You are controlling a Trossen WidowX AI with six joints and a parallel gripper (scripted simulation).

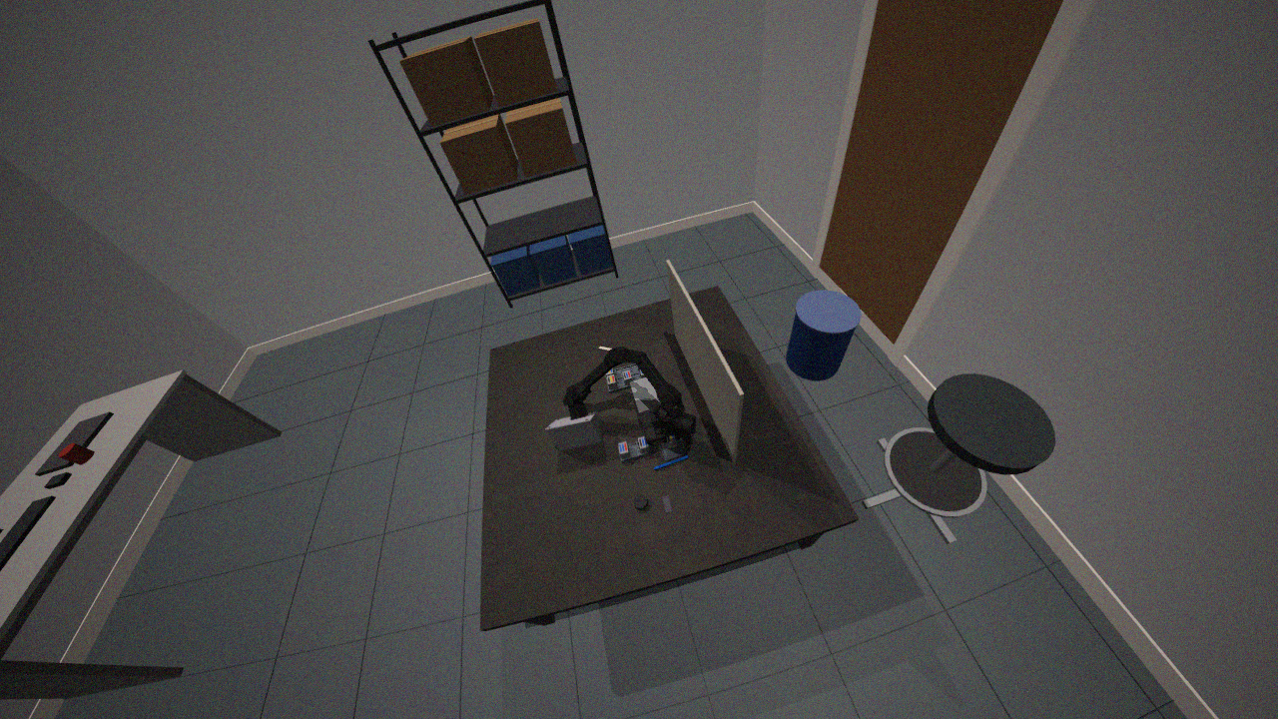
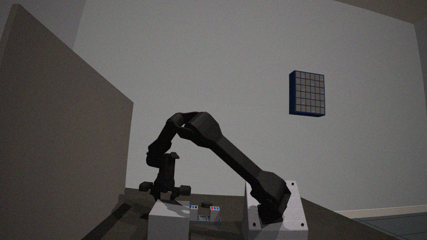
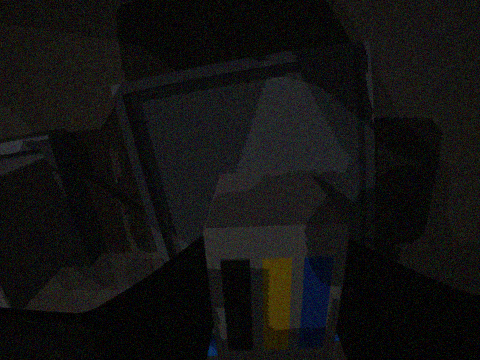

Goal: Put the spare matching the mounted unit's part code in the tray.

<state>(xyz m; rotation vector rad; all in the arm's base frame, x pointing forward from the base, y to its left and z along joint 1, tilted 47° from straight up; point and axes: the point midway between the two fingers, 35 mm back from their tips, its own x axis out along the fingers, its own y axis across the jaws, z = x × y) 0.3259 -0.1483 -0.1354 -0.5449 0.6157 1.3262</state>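
My gripper tip is now 20 mm above the grey tray. Also, from my gripper tip: tall upright panel (200 mm ahead, 200 mm to the left, 200 mm above); spare (190 mm behind, 20 mm to the left, 20 mm above); grey mounted unit (30 mm behind, 210 mm to the left, 30 mm above).
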